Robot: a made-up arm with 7 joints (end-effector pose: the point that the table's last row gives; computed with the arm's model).
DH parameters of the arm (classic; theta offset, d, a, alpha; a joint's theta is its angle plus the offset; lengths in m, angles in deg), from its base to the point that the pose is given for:
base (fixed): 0 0 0 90
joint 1: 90 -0.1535 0 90
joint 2: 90 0 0 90
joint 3: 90 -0.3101 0 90
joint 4: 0 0 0 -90
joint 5: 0 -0.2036 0 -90
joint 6: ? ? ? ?
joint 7: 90 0 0 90
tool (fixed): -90 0 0 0
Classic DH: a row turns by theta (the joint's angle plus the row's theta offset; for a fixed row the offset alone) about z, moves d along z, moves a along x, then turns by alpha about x.
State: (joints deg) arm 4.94 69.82 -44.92 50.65 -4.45 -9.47 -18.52
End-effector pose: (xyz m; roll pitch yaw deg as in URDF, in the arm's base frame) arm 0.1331 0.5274 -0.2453 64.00 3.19 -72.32
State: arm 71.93 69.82 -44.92 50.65 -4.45 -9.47 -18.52
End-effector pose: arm 0.2778 0.5274 0.0266 129.17 -14.92 -79.89
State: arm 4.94 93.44 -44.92 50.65 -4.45 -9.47 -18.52
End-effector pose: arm 0.1184 0.5986 -0.0747 72.15 25.37 -68.20
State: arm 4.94 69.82 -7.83 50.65 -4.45 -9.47 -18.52
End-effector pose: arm 0.1702 0.5583 -0.1576 95.54 -11.80 -61.61
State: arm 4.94 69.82 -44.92 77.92 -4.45 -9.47 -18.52
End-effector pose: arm 0.1623 0.4361 -0.2405 68.28 -15.08 -92.66
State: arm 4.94 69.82 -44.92 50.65 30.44 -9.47 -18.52
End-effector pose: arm 0.1331 0.5274 -0.2453 65.85 -22.10 -48.46
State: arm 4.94 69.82 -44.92 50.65 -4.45 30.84 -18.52
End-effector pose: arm 0.1331 0.5274 -0.2453 73.55 29.69 -40.25
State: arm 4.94 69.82 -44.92 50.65 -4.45 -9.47 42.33
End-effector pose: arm 0.1331 0.5274 -0.2453 3.15 3.19 -72.32
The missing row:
joint 6: -90 0 0 90
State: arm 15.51 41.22 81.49 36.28 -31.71 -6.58 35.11
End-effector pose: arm 0.0916 0.5556 -0.2633 41.94 -68.12 1.21
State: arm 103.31 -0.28 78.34 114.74 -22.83 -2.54 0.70
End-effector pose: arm 0.2111 0.3335 0.0883 -95.75 -5.56 -150.43
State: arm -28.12 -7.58 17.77 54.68 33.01 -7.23 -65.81
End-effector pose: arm -0.0635 0.1473 -0.4545 51.97 -29.45 56.22
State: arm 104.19 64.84 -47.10 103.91 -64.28 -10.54 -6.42
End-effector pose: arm 0.2017 0.3283 0.1898 -171.21 49.84 -51.41
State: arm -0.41 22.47 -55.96 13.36 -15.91 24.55 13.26
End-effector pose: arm 0.0229 0.3117 -0.4847 -1.37 32.85 -67.64
